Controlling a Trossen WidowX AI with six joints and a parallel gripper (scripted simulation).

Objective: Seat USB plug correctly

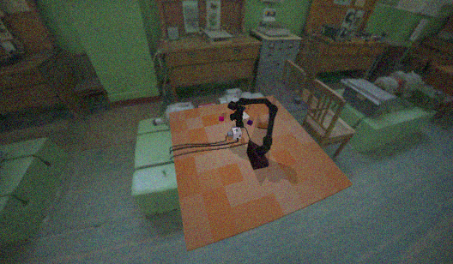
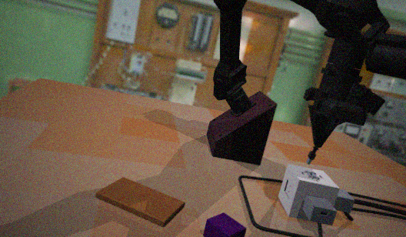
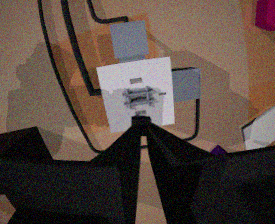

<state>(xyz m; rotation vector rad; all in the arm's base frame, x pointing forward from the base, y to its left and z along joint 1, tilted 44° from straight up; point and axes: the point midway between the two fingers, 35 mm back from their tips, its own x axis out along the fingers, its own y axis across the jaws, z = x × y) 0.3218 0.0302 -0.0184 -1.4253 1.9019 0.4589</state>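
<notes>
Right now my gripper tip is 20 mm above the usb plug. Round my gripper tip: purple block 190 mm to the right, 120 mm below, 120 mm ahead; USB socket 70 mm below, 10 mm to the left; magenta block 270 mm ahead, 120 mm below, 60 mm to the left.
</notes>
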